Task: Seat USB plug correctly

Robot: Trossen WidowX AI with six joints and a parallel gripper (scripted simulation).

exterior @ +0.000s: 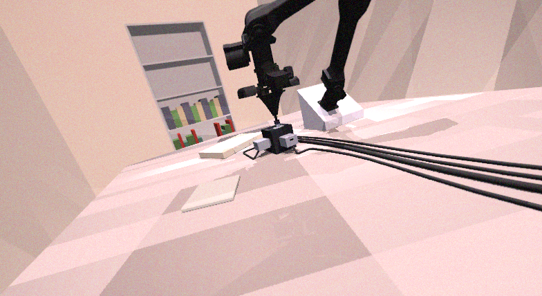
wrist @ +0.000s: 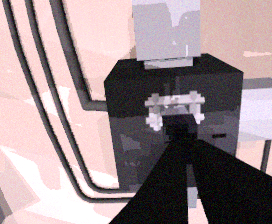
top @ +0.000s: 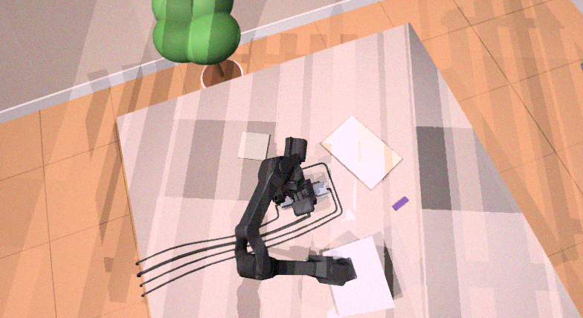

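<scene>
Now: gripper tip 2 cm above the dark USB plug. Also, from my gripper tip: cream book (27 cm to the right, 10 cm below, 10 cm ahead); then purple block (33 cm to the right, 12 cm behind, 11 cm below); then white tile (25 cm ahead, 11 cm to the left, 11 cm below).
</scene>
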